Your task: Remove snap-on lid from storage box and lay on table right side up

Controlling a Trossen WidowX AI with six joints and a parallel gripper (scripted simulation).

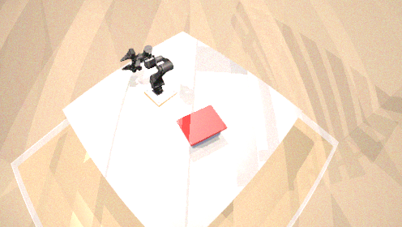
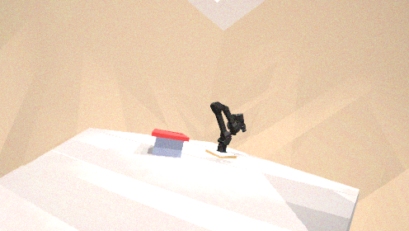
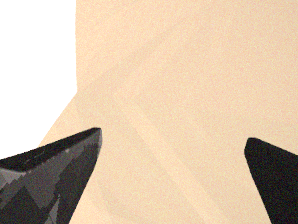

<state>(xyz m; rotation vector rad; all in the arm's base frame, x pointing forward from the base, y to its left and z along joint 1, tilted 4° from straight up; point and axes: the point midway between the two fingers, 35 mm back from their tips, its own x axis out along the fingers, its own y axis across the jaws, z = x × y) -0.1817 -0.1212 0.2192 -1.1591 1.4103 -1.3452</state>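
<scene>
My gripper tip is now 60 cm short of the red lid, 14 cm to the right of it and 16 cm above it. From my gripper tip the other things lie so: storage box 60 cm ahead, 14 cm to the left, 21 cm below.
</scene>
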